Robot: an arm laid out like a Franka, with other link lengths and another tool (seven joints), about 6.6 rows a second.
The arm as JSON. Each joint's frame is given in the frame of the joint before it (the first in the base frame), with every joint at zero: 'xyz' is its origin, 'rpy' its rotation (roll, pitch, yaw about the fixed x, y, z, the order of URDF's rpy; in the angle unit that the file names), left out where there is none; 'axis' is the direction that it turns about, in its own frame. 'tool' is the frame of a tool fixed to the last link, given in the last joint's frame.
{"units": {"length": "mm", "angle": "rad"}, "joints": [
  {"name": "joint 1", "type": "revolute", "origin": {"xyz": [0.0, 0.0, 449.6]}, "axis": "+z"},
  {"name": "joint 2", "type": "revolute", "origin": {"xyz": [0.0, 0.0, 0.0], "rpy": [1.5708, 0.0, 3.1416]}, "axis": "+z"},
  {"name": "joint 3", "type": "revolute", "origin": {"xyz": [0.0, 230.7, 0.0], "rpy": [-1.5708, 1.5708, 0.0]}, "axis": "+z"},
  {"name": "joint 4", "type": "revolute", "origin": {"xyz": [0.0, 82.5, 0.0], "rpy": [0.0, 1.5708, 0.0]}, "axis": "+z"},
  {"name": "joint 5", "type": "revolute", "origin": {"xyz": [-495.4, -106.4, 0.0], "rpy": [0.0, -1.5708, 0.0]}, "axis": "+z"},
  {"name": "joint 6", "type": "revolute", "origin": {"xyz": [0.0, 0.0, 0.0], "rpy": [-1.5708, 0.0, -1.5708]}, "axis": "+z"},
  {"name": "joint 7", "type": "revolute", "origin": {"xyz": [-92.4, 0.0, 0.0], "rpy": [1.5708, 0.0, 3.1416]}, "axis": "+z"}
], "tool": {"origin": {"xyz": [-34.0, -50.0, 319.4], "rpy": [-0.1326, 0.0, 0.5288]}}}
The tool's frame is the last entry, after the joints.
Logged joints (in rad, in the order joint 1, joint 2, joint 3, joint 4, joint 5, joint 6, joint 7), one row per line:
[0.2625 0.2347 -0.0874 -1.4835 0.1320 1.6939 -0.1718]
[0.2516 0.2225 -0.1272 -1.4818 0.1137 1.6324 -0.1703]
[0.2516 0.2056 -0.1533 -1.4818 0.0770 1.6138 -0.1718]
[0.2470 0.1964 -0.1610 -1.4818 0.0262 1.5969 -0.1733]
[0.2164 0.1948 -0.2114 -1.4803 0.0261 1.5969 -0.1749]
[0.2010 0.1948 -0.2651 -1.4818 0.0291 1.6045 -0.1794]
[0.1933 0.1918 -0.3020 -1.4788 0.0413 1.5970 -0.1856]
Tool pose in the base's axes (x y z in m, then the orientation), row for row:
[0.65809 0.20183 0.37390 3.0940 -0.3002 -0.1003]
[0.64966 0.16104 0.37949 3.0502 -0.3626 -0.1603]
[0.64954 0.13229 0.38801 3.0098 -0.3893 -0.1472]
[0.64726 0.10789 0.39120 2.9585 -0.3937 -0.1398]
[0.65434 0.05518 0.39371 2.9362 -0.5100 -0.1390]
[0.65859 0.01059 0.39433 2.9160 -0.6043 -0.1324]
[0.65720 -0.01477 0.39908 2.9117 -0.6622 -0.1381]
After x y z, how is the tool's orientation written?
As a rotation vector, in radians.
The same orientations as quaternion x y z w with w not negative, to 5 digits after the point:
[0.99469 -0.09651 -0.03225 0.01572]
[0.99112 -0.11782 -0.05209 0.03286]
[0.98926 -0.12795 -0.04838 0.05155]
[0.98725 -0.13138 -0.04665 0.07679]
[0.98110 -0.17041 -0.04645 0.07901]
[0.97507 -0.20207 -0.04427 0.08026]
[0.97123 -0.22089 -0.04607 0.07610]

